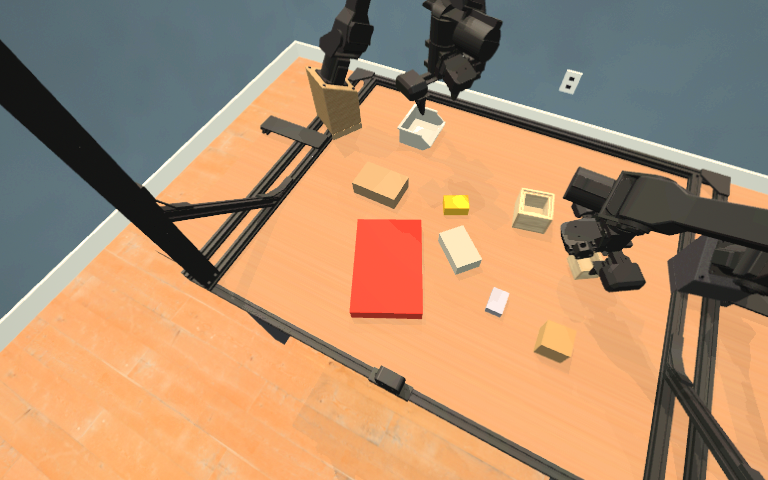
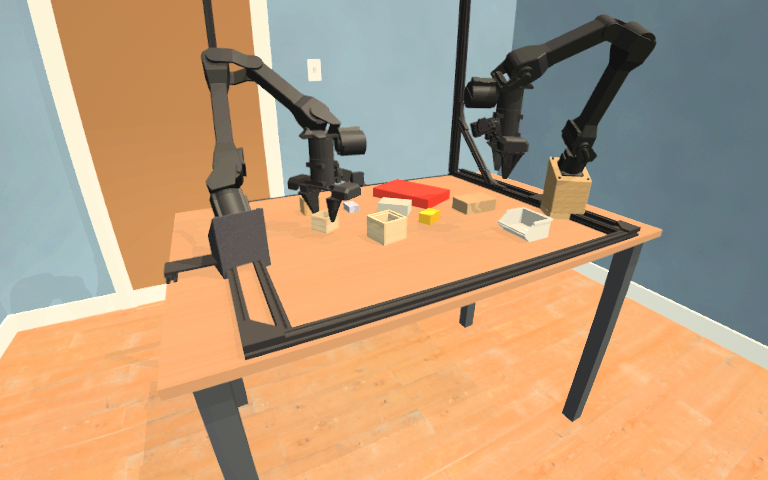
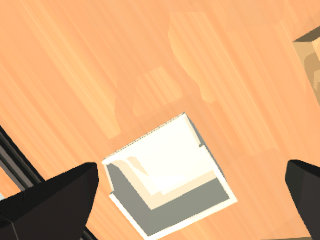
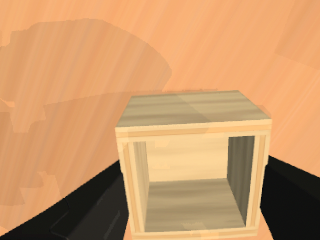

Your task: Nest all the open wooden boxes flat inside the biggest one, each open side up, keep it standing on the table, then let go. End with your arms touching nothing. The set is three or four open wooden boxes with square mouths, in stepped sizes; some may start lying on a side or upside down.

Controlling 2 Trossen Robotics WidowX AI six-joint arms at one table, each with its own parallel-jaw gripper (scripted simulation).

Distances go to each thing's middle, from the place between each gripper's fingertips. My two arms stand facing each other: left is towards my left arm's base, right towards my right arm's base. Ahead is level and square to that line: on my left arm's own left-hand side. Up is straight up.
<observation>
My right hand (image 1: 586, 262) is 140 mm to the right of the biggest wooden box (image 2: 390, 232), 70 mm short of it and 60 mm above it. From my right hand the other things lie so: smallest wooden box (image 4: 194, 158): 50 mm below; orange-tan block (image 1: 554, 341): 180 mm behind, 50 mm below, 10 mm to the right; cream block (image 1: 462, 255): 230 mm to the left, 90 mm behind, 60 mm below.
The white bin (image 1: 425, 128) is 160 mm below my left hand (image 1: 437, 106), 60 mm to the left of it and 40 mm ahead of it. The rest, counted from my left hand: red slab (image 1: 387, 276) 340 mm behind, 170 mm below, 80 mm to the right; then cream block 220 mm behind, 190 mm to the right, 170 mm below; then biggest wooden box 280 mm to the right, 170 mm below, 60 mm behind.
</observation>
